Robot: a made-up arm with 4 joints.
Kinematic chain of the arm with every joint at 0, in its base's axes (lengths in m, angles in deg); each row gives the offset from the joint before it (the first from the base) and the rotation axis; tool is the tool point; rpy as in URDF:
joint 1: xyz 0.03 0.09 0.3 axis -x
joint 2: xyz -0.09 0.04 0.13 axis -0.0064 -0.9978 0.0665
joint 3: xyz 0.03 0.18 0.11 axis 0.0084 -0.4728 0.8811
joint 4: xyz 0 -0.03 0.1 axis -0.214 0.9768 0.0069
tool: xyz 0.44 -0.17 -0.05 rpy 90 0 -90
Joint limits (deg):
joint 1: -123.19..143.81
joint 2: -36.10..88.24
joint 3: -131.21..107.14
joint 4: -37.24..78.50
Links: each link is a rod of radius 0.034 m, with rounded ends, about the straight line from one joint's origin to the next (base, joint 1, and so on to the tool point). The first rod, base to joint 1, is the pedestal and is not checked.
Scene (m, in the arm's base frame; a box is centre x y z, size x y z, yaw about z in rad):
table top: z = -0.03
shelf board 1: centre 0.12 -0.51 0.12 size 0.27 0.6 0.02 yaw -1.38
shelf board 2: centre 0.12 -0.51 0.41 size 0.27 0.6 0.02 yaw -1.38
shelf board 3: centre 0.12 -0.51 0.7 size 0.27 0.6 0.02 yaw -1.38
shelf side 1: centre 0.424 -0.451 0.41 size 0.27 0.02 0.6 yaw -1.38
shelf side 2: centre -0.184 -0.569 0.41 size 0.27 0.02 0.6 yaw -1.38
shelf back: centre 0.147 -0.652 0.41 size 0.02 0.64 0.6 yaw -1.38
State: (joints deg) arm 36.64 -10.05 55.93 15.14
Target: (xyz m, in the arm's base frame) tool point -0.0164 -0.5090 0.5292
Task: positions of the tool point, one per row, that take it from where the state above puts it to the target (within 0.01 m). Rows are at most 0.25 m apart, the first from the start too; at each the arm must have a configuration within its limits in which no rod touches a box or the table.
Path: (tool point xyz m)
1: 0.4433 0.4848 0.3975
2: 0.4510 0.3670 0.4351
3: 0.4381 0.2536 0.4333
4: 0.4052 0.1577 0.3988
5: 0.3541 0.0883 0.3432
6: 0.3807 0.0007 0.4646
7: 0.3537 -0.1269 0.5614
8: 0.2727 -0.2743 0.6103
9: 0.1446 -0.4121 0.5987
10: -0.0163 -0.5090 0.5292

